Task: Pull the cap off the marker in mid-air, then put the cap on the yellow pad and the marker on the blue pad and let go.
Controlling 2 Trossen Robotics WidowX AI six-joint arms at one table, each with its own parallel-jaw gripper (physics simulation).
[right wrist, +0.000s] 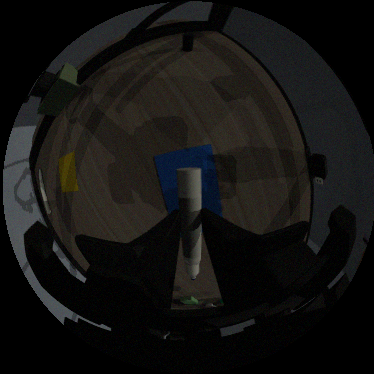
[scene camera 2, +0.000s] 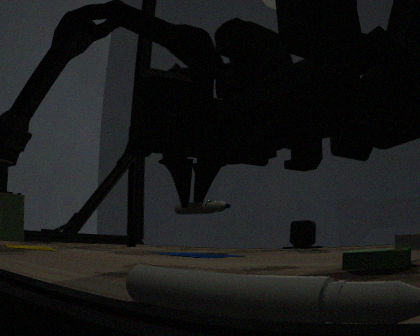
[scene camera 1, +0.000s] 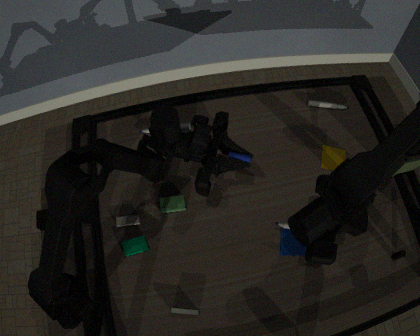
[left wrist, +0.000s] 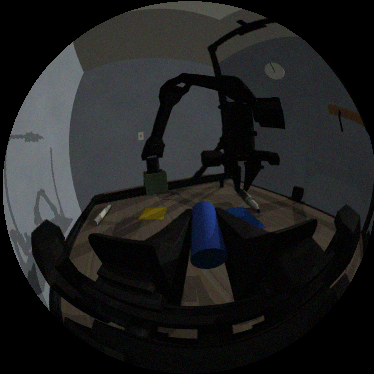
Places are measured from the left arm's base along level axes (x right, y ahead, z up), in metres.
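Pixels of known places: left gripper, fingertip midpoint: (scene camera 2: 189,141) (scene camera 1: 251,160) (left wrist: 202,212); right gripper, fingertip midpoint: (right wrist: 190,213) (scene camera 2: 191,208) (left wrist: 240,191); left arm's base, link origin: (scene camera 1: 63,300); right arm's base, link origin: (left wrist: 153,171).
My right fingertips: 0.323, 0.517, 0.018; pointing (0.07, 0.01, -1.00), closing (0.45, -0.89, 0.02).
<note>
For each thing: its top centre in the pictures, then the offset to it from my right fingertips, as dx, dy, dz.
- blue cap, top centre: (left wrist: 204,216) (scene camera 1: 240,155) -0.236, +0.002, +0.067
- blue pad, top centre: (right wrist: 191,195) (scene camera 2: 196,254) (scene camera 1: 305,240) (left wrist: 241,217) -0.003, -0.009, -0.071
- yellow pad, top centre: (scene camera 2: 29,247) (right wrist: 66,173) (scene camera 1: 333,158) (left wrist: 152,212) -0.067, +0.238, -0.071
- second pale marker, top centre: (scene camera 1: 329,103) (right wrist: 40,190) (left wrist: 102,209) -0.172, +0.392, -0.052
The blue cap (scene camera 1: 240,157) (left wrist: 206,237) is held in the air by my left gripper (left wrist: 202,212), which is shut on it. My right gripper (scene camera 2: 192,204) (left wrist: 240,191) (right wrist: 190,213) is shut on the pale marker (scene camera 2: 216,206) (left wrist: 252,203) (right wrist: 189,187), uncapped, and holds it roughly level above the blue pad (scene camera 1: 292,245) (scene camera 2: 200,255) (left wrist: 242,215) (right wrist: 167,172). In scene camera 1 the right fingers are hidden under the arm, and the marker's tip shows. The yellow pad (scene camera 1: 333,157) (scene camera 2: 30,247) (left wrist: 153,213) (right wrist: 69,172) is bare.
A second pale marker (scene camera 1: 327,105) (left wrist: 102,215) (right wrist: 45,192) lies near the table's edge. Another pale marker is partly hidden behind my left arm. Green blocks (scene camera 1: 172,204) (scene camera 1: 135,245) and grey blocks (scene camera 1: 128,220) (scene camera 1: 185,311) lie at the left and front. Black frame rails border the table.
</note>
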